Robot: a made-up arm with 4 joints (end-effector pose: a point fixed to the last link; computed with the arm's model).
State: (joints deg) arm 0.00 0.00 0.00 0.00
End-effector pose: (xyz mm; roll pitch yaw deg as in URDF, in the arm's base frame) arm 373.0 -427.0 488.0 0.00 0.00 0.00
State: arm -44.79 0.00 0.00 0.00
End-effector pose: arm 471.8 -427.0 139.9 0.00 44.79 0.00
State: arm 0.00 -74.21 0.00 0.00
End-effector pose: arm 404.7 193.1 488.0 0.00 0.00 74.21
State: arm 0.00 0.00 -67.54 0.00
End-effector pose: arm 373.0 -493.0 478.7 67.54 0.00 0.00
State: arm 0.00 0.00 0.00 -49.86
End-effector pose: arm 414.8 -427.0 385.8 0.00 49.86 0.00
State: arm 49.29 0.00 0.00 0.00
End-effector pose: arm 20.4 -427.0 668.5 0.00 -49.29 0.00
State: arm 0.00 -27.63 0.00 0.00
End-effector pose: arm 481.6 -206.5 488.0 0.00 0.00 27.63
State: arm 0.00 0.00 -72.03 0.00
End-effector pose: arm 373.0 -496.3 475.4 72.03 0.00 0.00
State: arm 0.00 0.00 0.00 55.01
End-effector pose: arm 256.4 -427.0 520.0 0.00 -55.01 0.00
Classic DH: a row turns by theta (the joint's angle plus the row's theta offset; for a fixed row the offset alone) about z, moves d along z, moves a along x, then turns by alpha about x. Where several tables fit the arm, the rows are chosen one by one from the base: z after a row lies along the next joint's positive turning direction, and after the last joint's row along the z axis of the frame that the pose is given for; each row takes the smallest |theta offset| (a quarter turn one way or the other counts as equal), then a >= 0, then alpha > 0; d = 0 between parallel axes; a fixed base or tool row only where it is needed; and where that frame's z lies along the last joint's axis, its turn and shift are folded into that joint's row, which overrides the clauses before.
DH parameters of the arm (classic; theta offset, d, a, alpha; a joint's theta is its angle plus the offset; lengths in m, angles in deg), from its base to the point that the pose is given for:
base (fixed): 0 0.194 0 90
joint 1: 0 0.096 -0.021 90
joint 2: 90 -0.24 0.357 -90
joint 3: -90 -0.305 0.042 -90
joint 4: 90 -0.026 0.089 -90
tool (fixed): 0 0.096 0 0

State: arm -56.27 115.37 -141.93 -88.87
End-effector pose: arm 40.5 -332.3 777.4 69.09 1.10 -16.38
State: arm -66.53 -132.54 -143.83 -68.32
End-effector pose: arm 272.4 438.6 388.6 -45.03 -63.97 -12.98
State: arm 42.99 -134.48 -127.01 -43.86
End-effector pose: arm -250.5 456.7 345.3 112.79 17.97 172.34
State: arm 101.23 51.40 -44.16 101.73
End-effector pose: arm -236.3 -469.0 -35.4 138.13 51.64 -154.55
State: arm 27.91 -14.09 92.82 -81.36
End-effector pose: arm 334.7 -454.8 619.9 -64.13 -12.93 -70.93
